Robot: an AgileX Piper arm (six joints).
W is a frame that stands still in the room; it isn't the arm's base.
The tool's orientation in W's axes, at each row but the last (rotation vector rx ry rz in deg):
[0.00 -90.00 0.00]
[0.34 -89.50 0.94]
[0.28 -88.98 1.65]
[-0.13 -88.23 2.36]
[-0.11 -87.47 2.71]
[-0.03 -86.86 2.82]
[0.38 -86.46 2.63]
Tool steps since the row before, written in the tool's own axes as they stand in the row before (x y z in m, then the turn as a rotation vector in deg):
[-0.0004 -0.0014 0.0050 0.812 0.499 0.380]
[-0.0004 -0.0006 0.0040 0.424 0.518 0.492]
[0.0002 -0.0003 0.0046 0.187 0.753 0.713]
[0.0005 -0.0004 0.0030 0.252 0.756 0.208]
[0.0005 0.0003 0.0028 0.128 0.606 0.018]
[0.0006 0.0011 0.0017 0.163 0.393 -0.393]
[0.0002 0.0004 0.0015 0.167 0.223 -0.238]
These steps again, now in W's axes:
[-0.0050 -0.0014 -0.0004 -0.380 0.499 0.812]
[-0.0040 -0.0007 -0.0004 -0.496 0.514 0.425]
[-0.0046 -0.0004 0.0003 -0.726 0.740 0.188]
[-0.0030 -0.0005 0.0006 -0.219 0.757 0.238]
[-0.0028 0.0002 0.0006 -0.030 0.609 0.110]
[-0.0017 0.0011 0.0007 0.388 0.410 0.129]
[-0.0015 0.0004 0.0003 0.240 0.235 0.147]

